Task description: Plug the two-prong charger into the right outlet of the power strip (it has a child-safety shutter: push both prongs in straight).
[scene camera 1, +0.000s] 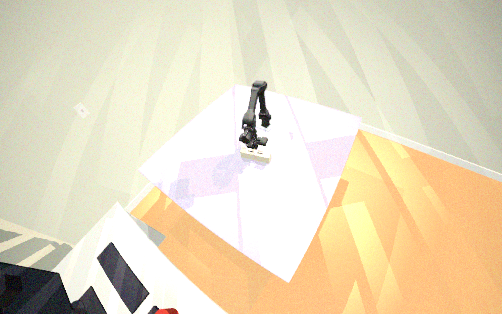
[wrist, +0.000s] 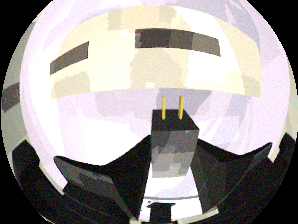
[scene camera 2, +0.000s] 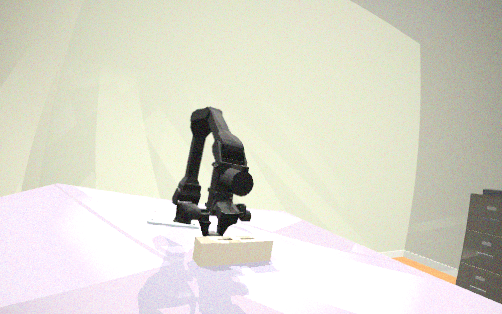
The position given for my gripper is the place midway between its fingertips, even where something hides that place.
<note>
My gripper [scene camera 2: 211, 243] carries a two-prong charger [wrist: 173, 134].
My gripper also shows in the wrist view [wrist: 168, 138].
</note>
